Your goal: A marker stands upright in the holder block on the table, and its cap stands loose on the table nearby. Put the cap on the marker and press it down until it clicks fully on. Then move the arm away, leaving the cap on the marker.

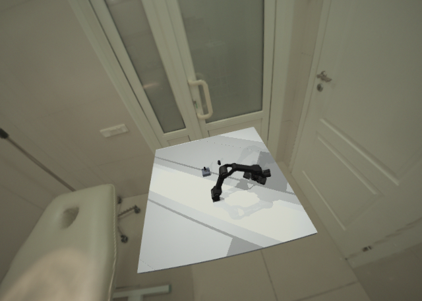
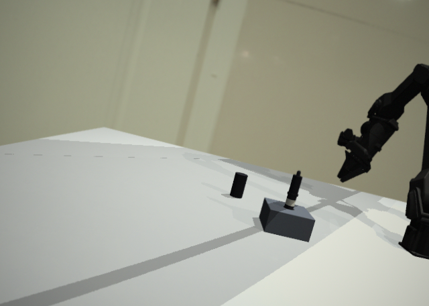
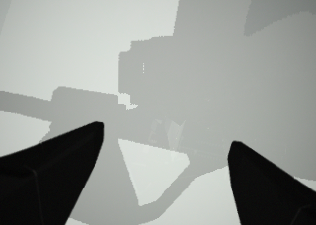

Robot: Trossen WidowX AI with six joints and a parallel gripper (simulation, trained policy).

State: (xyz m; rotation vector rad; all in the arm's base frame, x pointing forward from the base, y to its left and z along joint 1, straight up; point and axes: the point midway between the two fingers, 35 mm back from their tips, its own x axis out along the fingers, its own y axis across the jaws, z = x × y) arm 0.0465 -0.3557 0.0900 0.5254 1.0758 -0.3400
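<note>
Now: the black cap 31 cm ahead of my gripper tip, 25 cm to the left of it and 3 cm below it. From my gripper tip the other things lie so: dark grey holder block (40 cm to the left, 23 cm ahead, 4 cm below).
</note>
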